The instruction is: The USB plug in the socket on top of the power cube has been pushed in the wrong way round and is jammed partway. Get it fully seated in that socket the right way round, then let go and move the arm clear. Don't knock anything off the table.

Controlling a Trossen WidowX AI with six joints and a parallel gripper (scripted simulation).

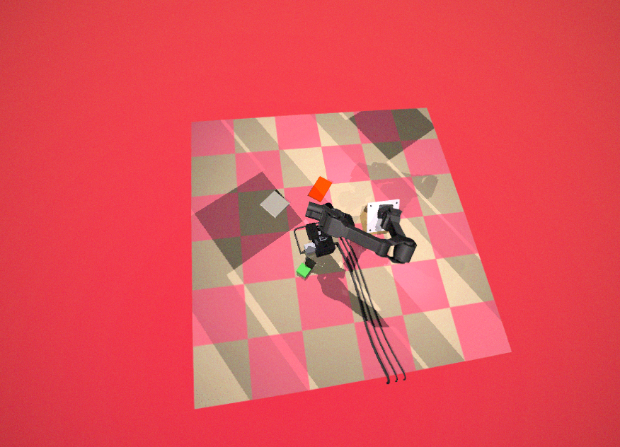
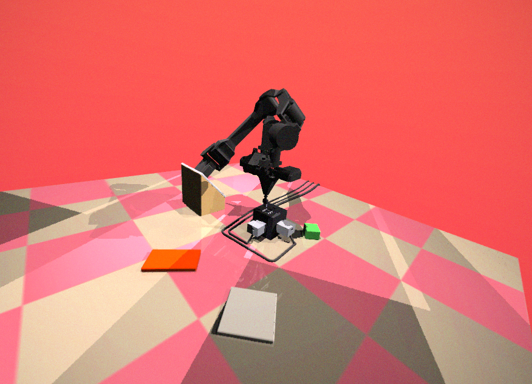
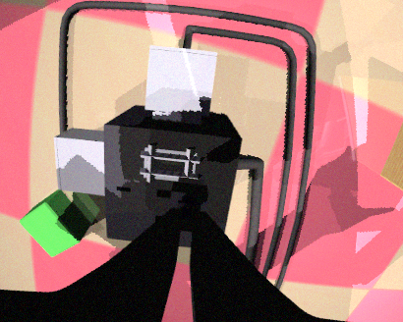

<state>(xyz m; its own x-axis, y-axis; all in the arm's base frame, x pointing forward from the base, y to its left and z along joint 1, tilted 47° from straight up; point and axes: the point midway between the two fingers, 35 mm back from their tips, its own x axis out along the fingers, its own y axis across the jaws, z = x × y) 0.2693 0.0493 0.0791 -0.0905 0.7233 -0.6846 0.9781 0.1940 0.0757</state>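
The metal-framed socket lies 1 cm ahead of my gripper tip and 6 cm below it. The rest, counted from my gripper tip: orange plate (1 cm behind, 27 cm to the right, 12 cm below); then dark USB plug (2 cm below); then green block (10 cm ahead, 12 cm to the left, 11 cm below).
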